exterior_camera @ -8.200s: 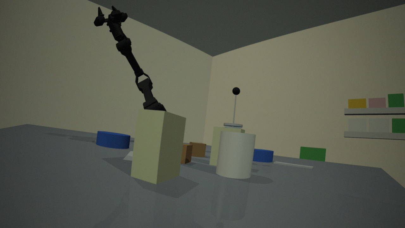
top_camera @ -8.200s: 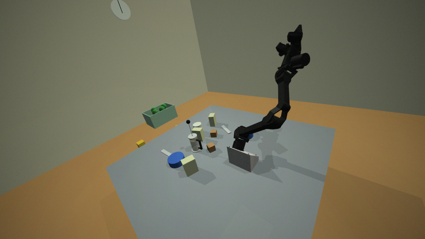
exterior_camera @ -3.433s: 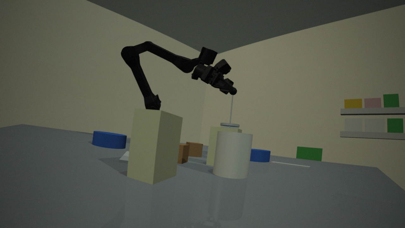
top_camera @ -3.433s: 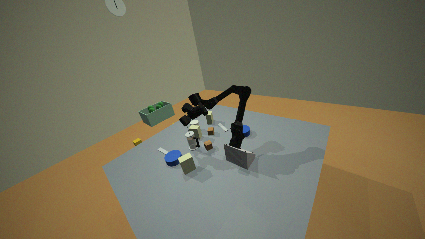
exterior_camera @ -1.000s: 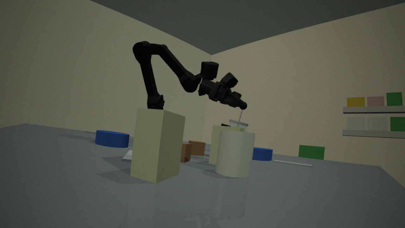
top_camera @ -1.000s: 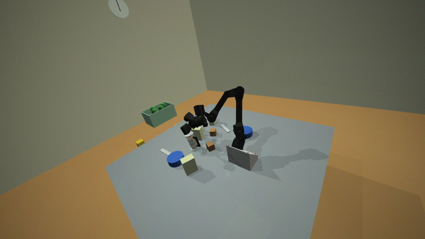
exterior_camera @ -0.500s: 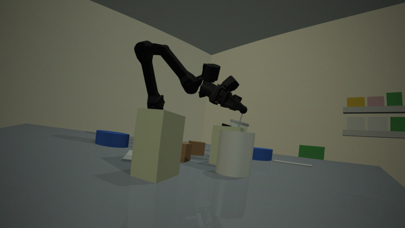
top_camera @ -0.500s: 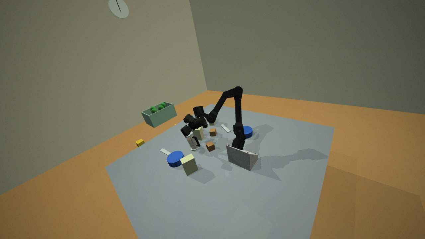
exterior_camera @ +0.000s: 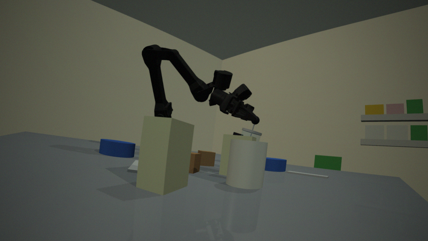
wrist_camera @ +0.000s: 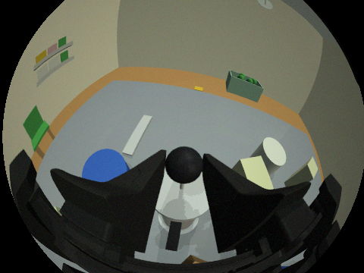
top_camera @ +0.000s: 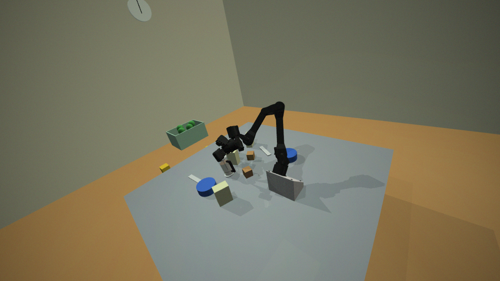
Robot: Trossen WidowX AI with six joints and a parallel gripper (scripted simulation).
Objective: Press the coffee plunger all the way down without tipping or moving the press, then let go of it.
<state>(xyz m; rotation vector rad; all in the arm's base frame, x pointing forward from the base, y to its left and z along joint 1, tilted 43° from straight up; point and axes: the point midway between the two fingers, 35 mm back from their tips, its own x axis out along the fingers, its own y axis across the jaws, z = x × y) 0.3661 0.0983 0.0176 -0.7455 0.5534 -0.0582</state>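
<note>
The coffee press lies 4 cm behind my gripper tip, 1 cm to the right of it and 8 cm below it.
</note>
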